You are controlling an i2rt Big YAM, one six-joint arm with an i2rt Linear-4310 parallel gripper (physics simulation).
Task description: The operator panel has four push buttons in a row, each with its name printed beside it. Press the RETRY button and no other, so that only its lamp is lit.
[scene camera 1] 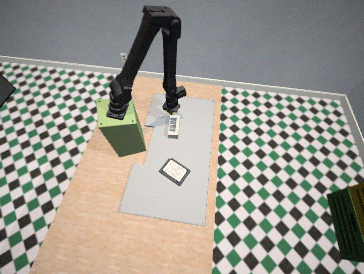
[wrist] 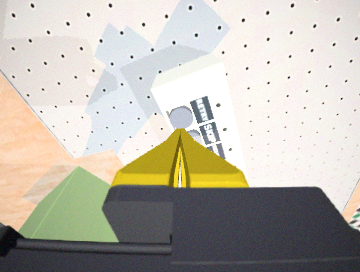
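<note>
The white operator panel lies on the grey perforated mat. In the wrist view the round grey RETRY button is at the panel's end, beside its dark RETRY label. A second button, partly hidden by the fingertips, is beside a label that starts with SK. The other buttons are hidden behind the fingers. The small lamps that show look dark. My gripper is shut and empty. Its yellow tips appear at the lower edge of the RETRY button, near the second button; their height above the panel is unclear.
A green block carries the arm's base, left of the panel. A dark-framed tray with a pale dotted inside lies on the mat, nearer the camera than the panel. The wooden table surrounds the mat.
</note>
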